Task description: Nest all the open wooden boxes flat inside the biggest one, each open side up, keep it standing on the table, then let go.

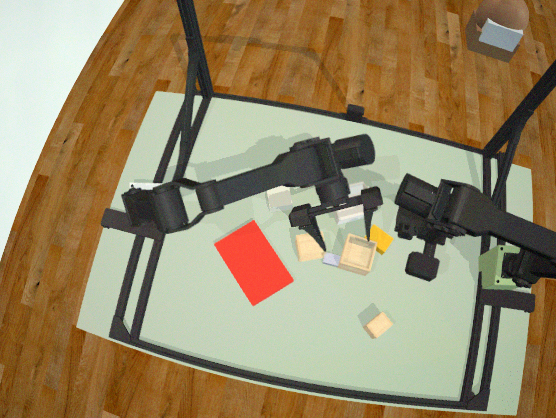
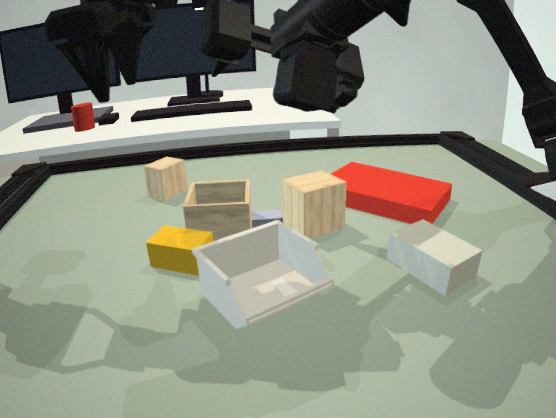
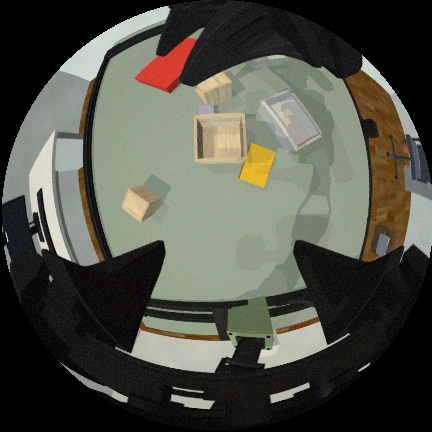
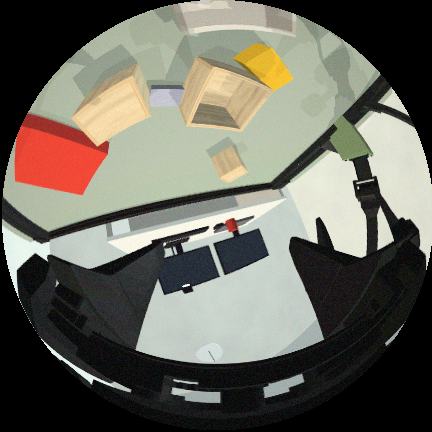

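Pixels of known places: left gripper, between the fingertips: (image 1: 416,245) (image 2: 119,92) (image 3: 231,248) (image 4: 343,201); right gripper, between the fingertips: (image 1: 347,246) (image 2: 248,81) (image 3: 168,64) (image 4: 227,246); left arm's base, origin of its link: (image 1: 512,265) (image 3: 250,341) (image 4: 358,157).
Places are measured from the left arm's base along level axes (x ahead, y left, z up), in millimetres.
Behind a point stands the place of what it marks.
The biggest wooden box (image 1: 358,253) @(x 400, y -32, z -106 mm) (image 2: 217,218) @(x 400, y -57, z -67 mm) (image 3: 220,138) @(x 415, y -21, z -106 mm) (image 4: 227,95) @(x 382, y -3, z -106 mm) stands open side up on the table, empty inside. A middle-sized wooden box (image 1: 309,247) @(x 526, y -20, z -47 mm) (image 2: 314,206) @(x 514, y -59, z -68 mm) (image 3: 215,88) @(x 492, y -35, z -50 mm) (image 4: 112,111) @(x 520, y -31, z -47 mm) shows a closed face on top; its opening is hidden. A small wooden box (image 1: 378,325) @(x 345, y 151, z -59 mm) (image 2: 166,179) @(x 343, y 123, z -77 mm) (image 3: 141,203) @(x 340, y 132, z -59 mm) (image 4: 229,164) @(x 352, y 131, z -72 mm) stands apart, also closed on top, with its opening hidden. My left gripper (image 2: 117,91) @(x 304, y -10, z 81 mm) (image 3: 231,248) @(x 304, y -10, z 81 mm) is open and empty, raised above the table. My right gripper (image 1: 347,245) @(x 454, y 3, z 75 mm) (image 4: 227,246) @(x 454, y 3, z 75 mm) is open and empty, raised above the big and middle boxes.
A yellow block (image 1: 381,239) @(x 348, y -65, z -78 mm) (image 2: 179,250) @(x 353, y -92, z -82 mm) (image 3: 257,165) @(x 353, y -68, z -79 mm) (image 4: 264,66) @(x 367, y -71, z -78 mm) is close beside the big box. A lilac block (image 1: 331,259) @(x 468, y -8, z -94 mm) (image 4: 167,96) @(x 465, y -10, z -94 mm) lies between the big and middle boxes. A white bin (image 2: 262,275) @(x 434, y -130, z -103 mm) (image 3: 290,120) @(x 431, y -162, z -103 mm), a white block (image 1: 279,198) @(x 609, y -144, z -76 mm) (image 2: 435,256) @(x 597, y -194, z -76 mm) and a red slab (image 1: 254,262) @(x 651, y 21, z -85 mm) (image 2: 395,192) @(x 649, y -16, z -84 mm) also lie nearby.
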